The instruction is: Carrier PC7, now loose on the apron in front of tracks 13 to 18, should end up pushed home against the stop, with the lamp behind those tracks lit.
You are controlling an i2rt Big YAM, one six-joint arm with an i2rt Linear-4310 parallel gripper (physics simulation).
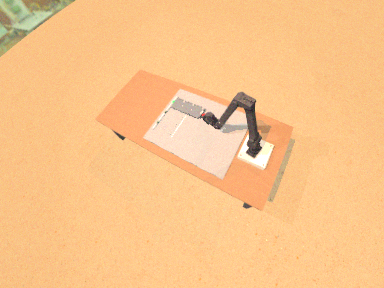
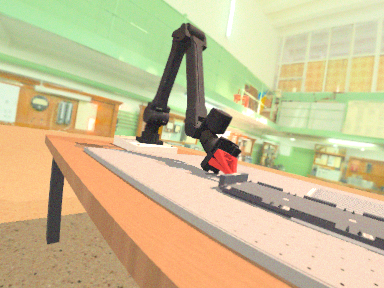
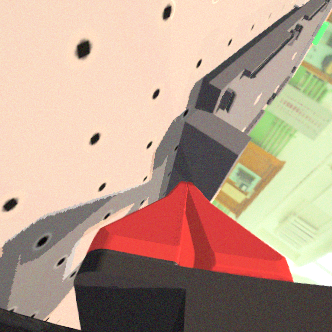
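Pixels of known places: gripper, fingertip midpoint: [image 1: 202,114] [image 2: 234,178] [image 3: 183,191]; arm's base, origin of the base link: [image 1: 253,150] [image 2: 149,142].
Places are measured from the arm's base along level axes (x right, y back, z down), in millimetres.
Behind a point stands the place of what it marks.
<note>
Carrier PC7 [image 1: 188,107] {y -720, x 9, z 18 mm} [image 2: 310,207] {y -720, x 3, z 18 mm} [image 3: 265,75] {y -656, x -17, z 18 mm} is a long dark grey plate lying flat over the tracks. Its far end is at the pale stop rail [image 1: 163,116] {y -844, x -212, z 19 mm}; whether they touch is too small to tell. A bright green lamp [image 1: 174,101] [image 3: 320,34] {y -882, x -29, z 8 mm} shows behind that end and looks lit. An upright grey block [image 2: 234,179] {y -580, x 45, z 8 mm} [image 3: 210,147] {y -555, x -16, z 10 mm} stands at the carrier's near end. My gripper [image 1: 203,115] {y -560, x 22, z 12 mm} [image 2: 228,169] {y -560, x 22, z 12 mm} [image 3: 183,191] {y -560, x 22, z 12 mm} is shut and empty, its red fingertips against or very close to that block. The tracks under the carrier are hidden.
The perforated pale board [image 1: 200,150] {y -348, x -260, z 28 mm} [image 2: 165,192] {y -581, x 207, z 28 mm} [image 3: 50,100] {y -498, x -49, z 28 mm} lies on the wooden table [image 1: 120,107] {y -1328, x -404, z 41 mm} [image 2: 115,220] {y -625, x 291, z 42 mm}. White track lines [image 1: 178,126] {y -656, x -203, z 26 mm} [image 2: 345,199] {y -732, x -251, z 25 mm} lie beside the carrier. Dark spots sit along the stop rail. The arm's white base plate [image 1: 262,159] {y 96, x -27, z -8 mm} [image 2: 125,143] {y -24, x 122, z 18 mm} stands at the other end.
</note>
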